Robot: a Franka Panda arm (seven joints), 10 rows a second.
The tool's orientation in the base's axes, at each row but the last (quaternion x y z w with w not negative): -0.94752, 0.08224, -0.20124, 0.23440; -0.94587, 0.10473, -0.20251, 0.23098; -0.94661, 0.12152, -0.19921, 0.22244; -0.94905, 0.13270, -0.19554, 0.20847; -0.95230, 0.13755, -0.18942, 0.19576; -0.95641, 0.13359, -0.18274, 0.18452; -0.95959, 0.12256, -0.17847, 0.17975
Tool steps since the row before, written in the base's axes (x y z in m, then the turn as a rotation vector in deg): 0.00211, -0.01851, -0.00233, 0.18, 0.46, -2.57; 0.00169, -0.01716, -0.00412, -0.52, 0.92, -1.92; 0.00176, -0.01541, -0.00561, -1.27, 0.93, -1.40; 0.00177, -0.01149, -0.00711, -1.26, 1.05, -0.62; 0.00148, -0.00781, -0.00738, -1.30, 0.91, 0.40; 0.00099, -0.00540, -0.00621, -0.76, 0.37, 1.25; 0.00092, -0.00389, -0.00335, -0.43, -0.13, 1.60
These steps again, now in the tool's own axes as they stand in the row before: 0.00574, 0.01721, -0.00484, -0.83, 0.81, 2.34; 0.00514, 0.01675, -0.00270, -1.38, 0.17, 1.70; 0.00467, 0.01582, -0.00037, -1.88, 0.03, 0.95; 0.00316, 0.01297, 0.00275, -1.67, -0.43, 0.34; 0.00168, 0.00977, 0.00439, -1.34, -0.73, -0.59; 0.00077, 0.00715, 0.00412, -0.43, -0.69, -1.27; 0.00100, 0.00467, 0.00210, 0.13, -0.43, -1.60
